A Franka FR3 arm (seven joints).
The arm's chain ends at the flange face. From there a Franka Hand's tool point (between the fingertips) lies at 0.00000 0.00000 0.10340 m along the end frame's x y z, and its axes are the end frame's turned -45 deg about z.
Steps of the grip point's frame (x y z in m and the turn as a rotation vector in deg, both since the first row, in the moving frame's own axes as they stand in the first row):
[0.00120, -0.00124, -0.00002, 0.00, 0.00, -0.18]
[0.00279, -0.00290, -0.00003, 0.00, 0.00, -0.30]
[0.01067, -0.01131, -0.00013, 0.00, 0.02, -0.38]
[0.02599, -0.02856, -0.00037, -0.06, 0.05, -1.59]
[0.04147, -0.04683, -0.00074, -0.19, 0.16, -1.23]
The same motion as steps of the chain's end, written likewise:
[-0.00003, -0.00173, -0.00002, 0.00, 0.00, -0.18]
[-0.00008, -0.00402, -0.00003, 0.00, 0.00, -0.30]
[-0.00048, -0.01552, -0.00013, 0.01, 0.01, -0.38]
[-0.00196, -0.03858, -0.00037, -0.01, 0.08, -1.59]
[-0.00424, -0.06247, -0.00074, -0.02, 0.25, -1.23]

